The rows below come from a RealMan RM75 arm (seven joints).
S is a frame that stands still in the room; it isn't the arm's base.
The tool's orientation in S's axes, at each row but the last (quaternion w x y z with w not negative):
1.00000, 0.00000, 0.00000, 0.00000
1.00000, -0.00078, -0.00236, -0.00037
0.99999, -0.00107, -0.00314, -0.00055
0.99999, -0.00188, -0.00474, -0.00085
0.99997, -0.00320, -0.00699, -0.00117
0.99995, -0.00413, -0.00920, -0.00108
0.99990, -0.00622, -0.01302, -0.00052
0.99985, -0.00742, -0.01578, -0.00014
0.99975, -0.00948, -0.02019, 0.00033
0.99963, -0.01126, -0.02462, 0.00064
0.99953, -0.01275, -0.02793, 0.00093
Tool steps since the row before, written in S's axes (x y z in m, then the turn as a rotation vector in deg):
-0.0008, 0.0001, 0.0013, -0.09, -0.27, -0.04
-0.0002, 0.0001, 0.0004, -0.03, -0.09, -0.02
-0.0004, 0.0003, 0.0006, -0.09, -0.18, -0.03
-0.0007, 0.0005, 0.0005, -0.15, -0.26, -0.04
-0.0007, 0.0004, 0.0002, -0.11, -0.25, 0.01
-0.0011, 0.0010, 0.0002, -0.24, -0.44, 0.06
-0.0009, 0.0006, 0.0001, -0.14, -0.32, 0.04
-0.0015, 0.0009, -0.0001, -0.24, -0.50, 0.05
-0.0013, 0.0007, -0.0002, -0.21, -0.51, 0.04
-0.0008, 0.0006, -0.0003, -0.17, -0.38, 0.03
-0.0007, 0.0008, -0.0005, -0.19, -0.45, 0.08
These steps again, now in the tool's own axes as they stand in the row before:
-0.0008, 0.0001, 0.0013, -0.09, -0.27, -0.04
-0.0002, 0.0001, 0.0004, -0.03, -0.09, -0.02
-0.0004, 0.0003, 0.0006, -0.09, -0.18, -0.03
-0.0007, 0.0005, 0.0005, -0.15, -0.26, -0.04
-0.0007, 0.0004, 0.0002, -0.11, -0.25, 0.01
-0.0011, 0.0010, 0.0002, -0.24, -0.44, 0.06
-0.0009, 0.0006, 0.0001, -0.14, -0.32, 0.04
-0.0015, 0.0009, 0.0000, -0.24, -0.50, 0.05
-0.0013, 0.0007, -0.0001, -0.21, -0.51, 0.04
-0.0008, 0.0006, -0.0002, -0.17, -0.38, 0.03
-0.0007, 0.0008, -0.0004, -0.19, -0.45, 0.08

